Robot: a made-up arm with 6 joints.
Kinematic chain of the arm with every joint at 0, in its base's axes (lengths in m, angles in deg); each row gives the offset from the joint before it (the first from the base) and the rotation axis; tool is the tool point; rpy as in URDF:
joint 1: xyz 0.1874 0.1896 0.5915 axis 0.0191 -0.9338 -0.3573
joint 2: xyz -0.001 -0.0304 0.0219 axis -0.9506 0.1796 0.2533
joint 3: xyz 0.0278 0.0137 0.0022 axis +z
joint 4: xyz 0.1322 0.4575 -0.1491 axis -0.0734 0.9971 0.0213
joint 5: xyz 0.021 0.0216 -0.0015 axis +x
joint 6: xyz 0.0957 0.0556 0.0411 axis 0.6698 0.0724 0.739
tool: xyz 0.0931 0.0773 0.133 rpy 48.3 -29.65 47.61
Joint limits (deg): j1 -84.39..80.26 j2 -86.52..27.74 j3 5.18..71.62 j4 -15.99..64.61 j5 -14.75..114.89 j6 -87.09..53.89
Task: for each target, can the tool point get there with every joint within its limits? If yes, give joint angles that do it. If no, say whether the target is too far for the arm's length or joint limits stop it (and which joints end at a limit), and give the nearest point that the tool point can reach.
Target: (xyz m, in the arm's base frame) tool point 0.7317 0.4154 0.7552
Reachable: yes | joints -66.06 -74.20 31.96 -8.47 54.37 -67.14
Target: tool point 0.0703 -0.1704 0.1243
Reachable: no: joint limits stop it (at a limit: joint 2, joint 3, joint 4, joint 5, joint 6) | nearest point 0.0292 0.2827 0.2135 | short by 0.464 m
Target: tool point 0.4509 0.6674 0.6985
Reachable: yes | joints 39.12 -13.29 40.03 33.17 93.28 -56.15
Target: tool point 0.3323 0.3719 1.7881
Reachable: no: too far | nearest point 0.2860 0.3060 1.4018 | short by 0.395 m
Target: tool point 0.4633 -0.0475 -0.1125
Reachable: no: joint limits stop it (at a limit: joint 2, joint 3, joint 4, joint 5, joint 6) | nearest point 0.4271 0.3414 0.1003 | short by 0.445 m
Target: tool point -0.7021 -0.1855 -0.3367
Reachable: no: too far | nearest point -0.3912 0.3887 0.1652 | short by 0.824 m
